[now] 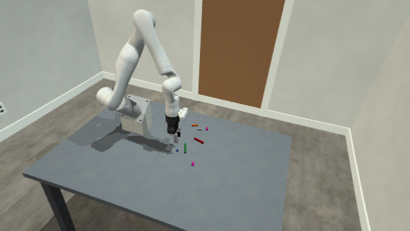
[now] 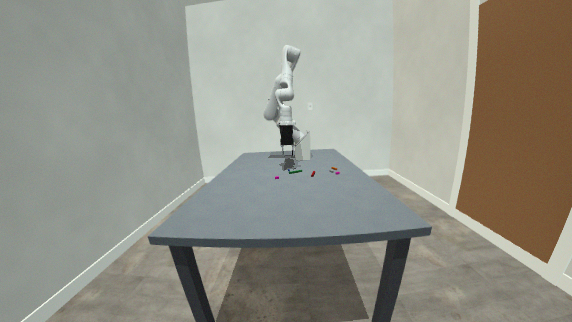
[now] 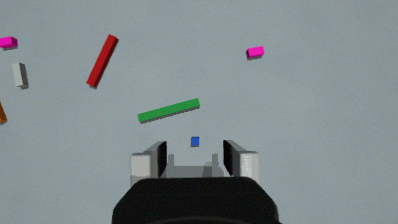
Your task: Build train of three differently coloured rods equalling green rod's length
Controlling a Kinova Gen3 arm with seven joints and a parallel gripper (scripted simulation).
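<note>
Now: hand 6 cm short of the grey rod, 24 cm to the right of it and 10 cm above it. From my hand the other things lie so: red rod (9 cm ahead, 13 cm to the left, 10 cm below); blue rod (10 cm below); green rod (4 cm ahead, 4 cm to the left, 10 cm below).
</note>
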